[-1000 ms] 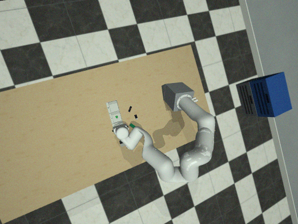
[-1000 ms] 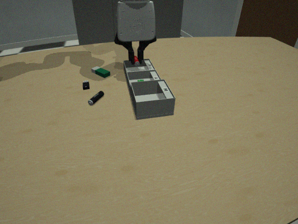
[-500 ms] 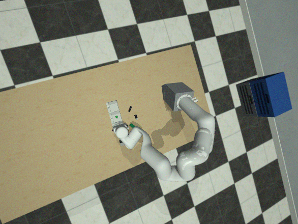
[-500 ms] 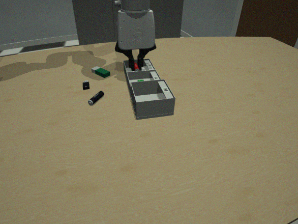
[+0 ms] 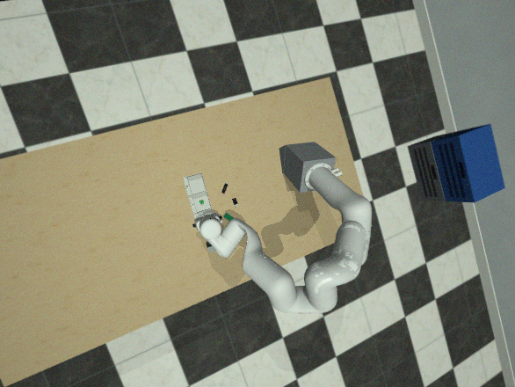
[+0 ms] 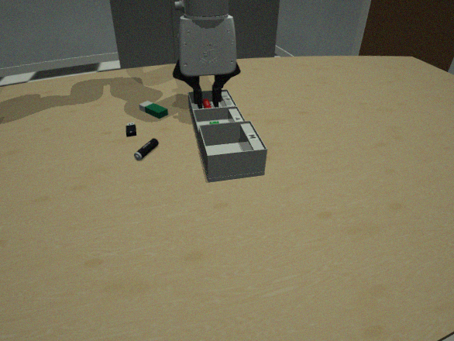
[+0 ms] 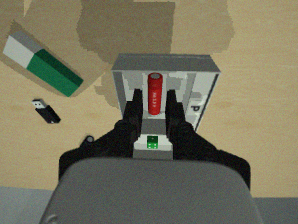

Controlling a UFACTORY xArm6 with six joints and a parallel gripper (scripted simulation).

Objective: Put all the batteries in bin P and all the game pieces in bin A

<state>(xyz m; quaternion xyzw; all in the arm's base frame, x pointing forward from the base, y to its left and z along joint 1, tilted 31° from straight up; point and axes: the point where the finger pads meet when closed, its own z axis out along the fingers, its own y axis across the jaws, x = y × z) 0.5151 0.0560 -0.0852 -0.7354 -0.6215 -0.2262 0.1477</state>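
The red battery lies 2 cm below my hand. Round my hand: bin: 8 cm to the right, 1 cm below; white eraser: 11 cm behind, 5 cm to the left, 3 cm below; green die: 1 cm behind, 8 cm to the right, 2 cm below.
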